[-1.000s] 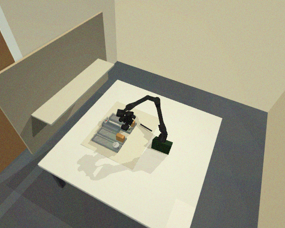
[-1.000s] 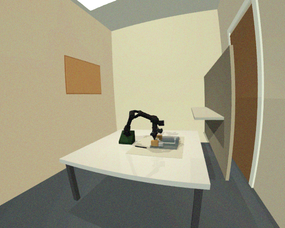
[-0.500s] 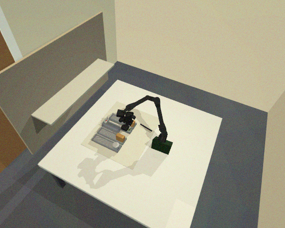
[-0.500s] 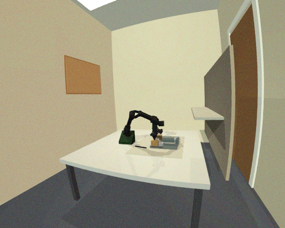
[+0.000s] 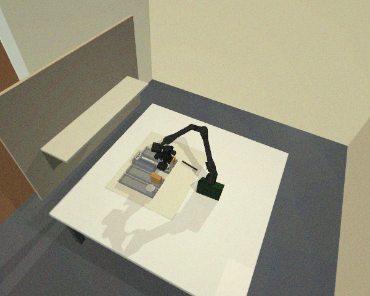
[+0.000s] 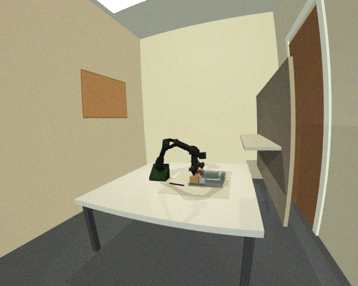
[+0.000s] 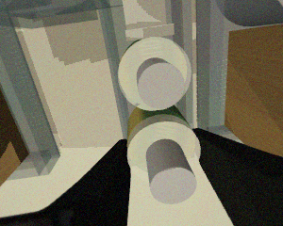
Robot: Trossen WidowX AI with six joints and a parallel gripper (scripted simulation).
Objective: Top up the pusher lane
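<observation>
My gripper tip is 50 mm above the pale mat, 40 mm short of it and 20 mm to the right of it. Also, from my gripper tip: thin black stick: 140 mm to the right, 110 mm behind, 40 mm below; then shelf: 500 mm ahead, 320 mm above, 90 mm to the left; then tall panel: 610 mm ahead, 350 mm above, 100 mm to the left.
</observation>
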